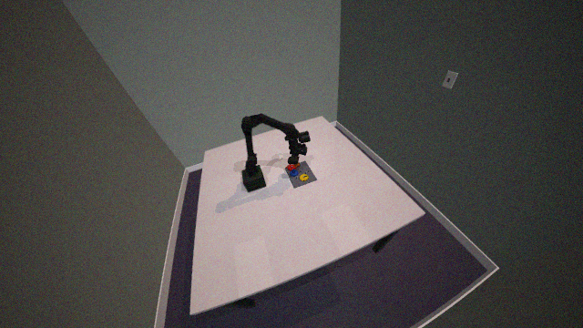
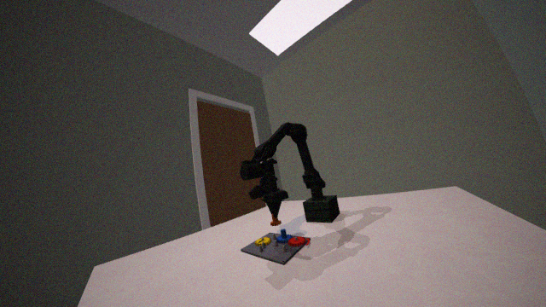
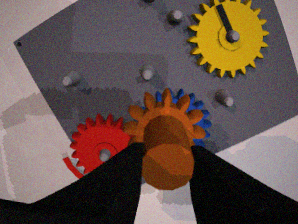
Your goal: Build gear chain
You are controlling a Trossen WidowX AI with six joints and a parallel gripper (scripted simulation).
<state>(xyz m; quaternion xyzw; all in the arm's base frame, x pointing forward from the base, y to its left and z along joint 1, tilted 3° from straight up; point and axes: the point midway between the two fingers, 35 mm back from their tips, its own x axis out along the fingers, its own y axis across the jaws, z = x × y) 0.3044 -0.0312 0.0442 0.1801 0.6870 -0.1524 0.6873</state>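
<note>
My gripper tip is now 3 cm past the blue gear and 9 cm above it. The rest, counted from my gripper tip: orange gear 1 cm below; red gear 3 cm behind, 6 cm to the left, 9 cm below.
</note>
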